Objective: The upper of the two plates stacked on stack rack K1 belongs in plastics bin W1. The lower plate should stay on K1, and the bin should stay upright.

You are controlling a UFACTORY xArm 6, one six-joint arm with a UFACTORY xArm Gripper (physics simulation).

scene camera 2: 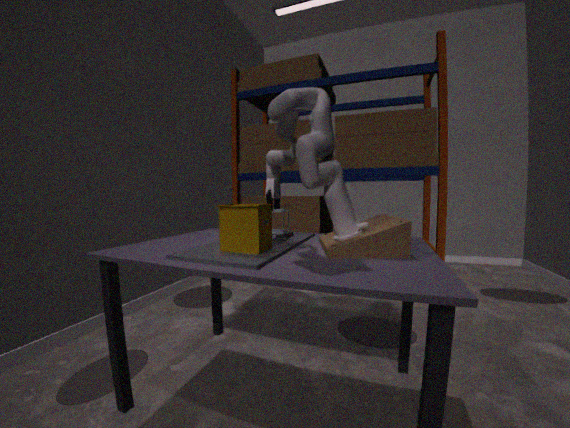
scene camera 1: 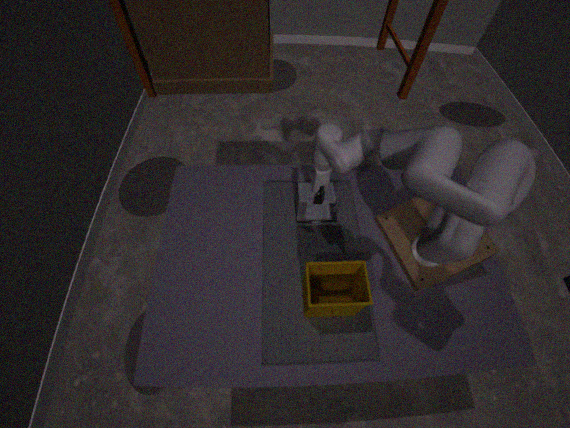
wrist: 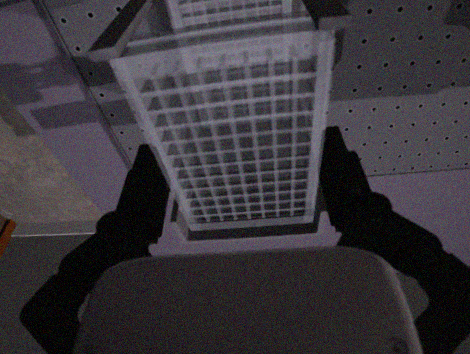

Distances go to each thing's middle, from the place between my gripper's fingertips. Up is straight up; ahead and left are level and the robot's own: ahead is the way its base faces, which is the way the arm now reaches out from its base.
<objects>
The gridded plate (wrist: 235, 112) lies right at my hand. Round my hand: yellow plastics bin W1 (scene camera 2: 244, 228): 100 mm behind, 330 mm to the left, 50 mm below.
</objects>
